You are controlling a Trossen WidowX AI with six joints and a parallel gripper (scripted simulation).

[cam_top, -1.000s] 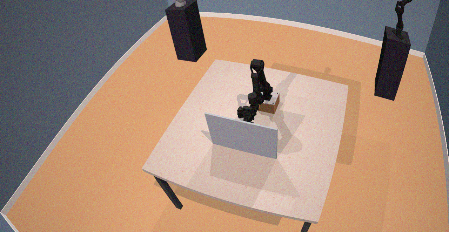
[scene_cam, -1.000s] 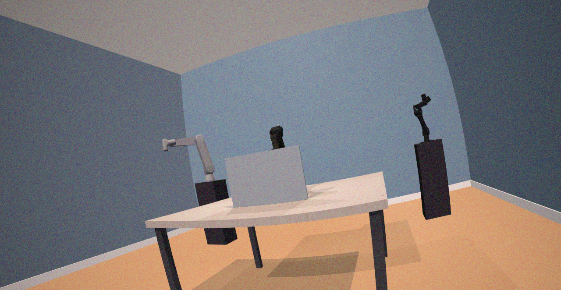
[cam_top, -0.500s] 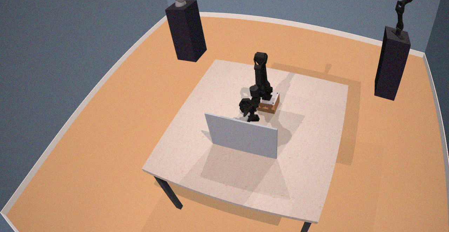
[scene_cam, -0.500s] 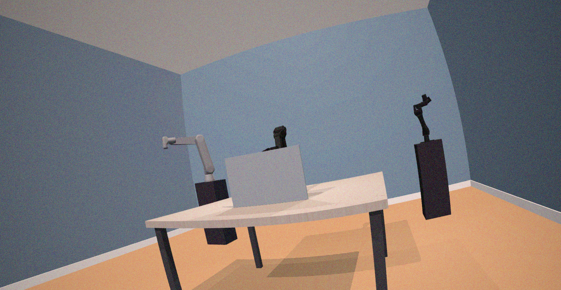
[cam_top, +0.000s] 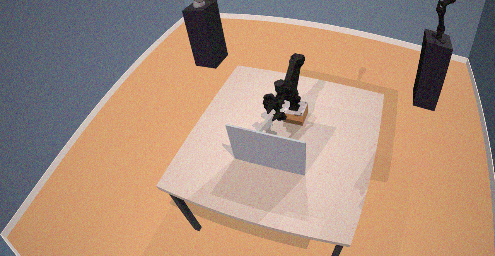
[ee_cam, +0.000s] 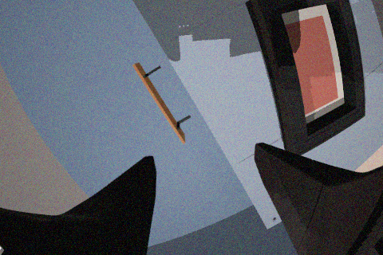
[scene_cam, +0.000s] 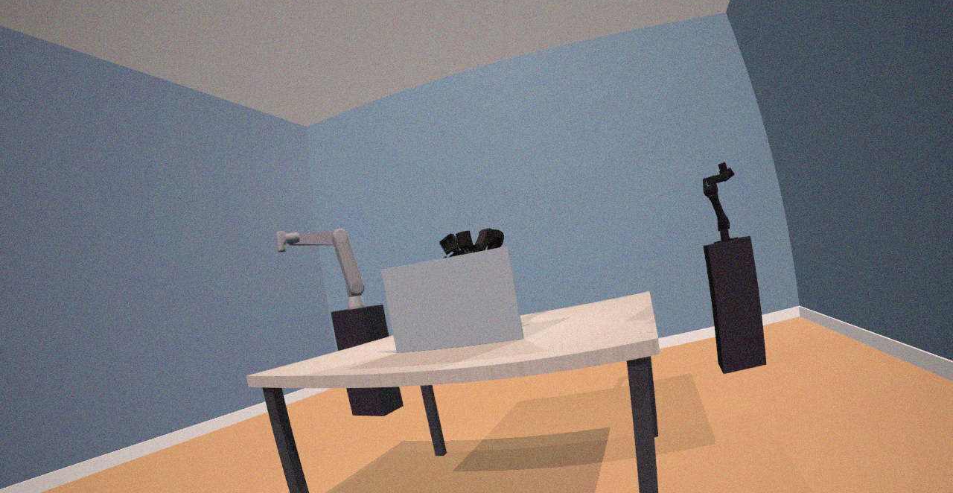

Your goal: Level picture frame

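My gripper tip is 140 mm above the picture frame, 100 mm short of it and 30 mm to the right of it. The rest, counted from my gripper tip: grey wall panel 150 mm below, 110 mm ahead, 20 mm to the left.
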